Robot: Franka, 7 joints.
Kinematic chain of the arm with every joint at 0, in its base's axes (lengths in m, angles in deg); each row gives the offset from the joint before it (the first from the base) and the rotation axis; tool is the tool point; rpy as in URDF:
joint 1: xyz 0 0 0.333 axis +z
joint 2: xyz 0 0 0 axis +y
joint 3: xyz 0 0 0.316 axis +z
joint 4: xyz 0.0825 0 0 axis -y
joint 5: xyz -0.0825 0 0.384 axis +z
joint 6: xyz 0 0 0 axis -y
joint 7: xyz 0.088 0 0 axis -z
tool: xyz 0 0 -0.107 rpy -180 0 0
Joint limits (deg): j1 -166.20..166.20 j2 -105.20..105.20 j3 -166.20..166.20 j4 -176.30..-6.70 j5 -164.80..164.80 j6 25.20..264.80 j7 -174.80..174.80
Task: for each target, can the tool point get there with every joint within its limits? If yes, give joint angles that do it. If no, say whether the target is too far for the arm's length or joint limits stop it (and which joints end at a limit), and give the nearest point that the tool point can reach.
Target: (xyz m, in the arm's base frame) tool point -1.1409 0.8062 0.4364
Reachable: no: too far | nearest point -0.6987 0.4937 0.3963 | short by 0.543 m
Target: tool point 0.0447 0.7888 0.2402
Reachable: yes | joints 88.94 55.78 -1.18 -74.59 14.44 174.75 2.33
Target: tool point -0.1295 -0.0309 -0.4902
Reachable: no: joint limits stop it (at a limit: joint 1, joint 2) | nearest point -0.1609 -0.0388 -0.3476 | short by 0.146 m
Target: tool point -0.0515 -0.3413 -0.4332
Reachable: no: joint limits stop it (at a limit: joint 2) | nearest point -0.0504 -0.3337 -0.3580 | short by 0.076 m
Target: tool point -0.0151 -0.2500 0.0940
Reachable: yes | joints 26.39 -58.57 -122.49 -144.32 -54.59 63.31 -61.50
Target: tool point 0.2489 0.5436 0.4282
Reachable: yes | joints 121.52 48.98 -85.55 -91.00 54.43 67.22 -29.20
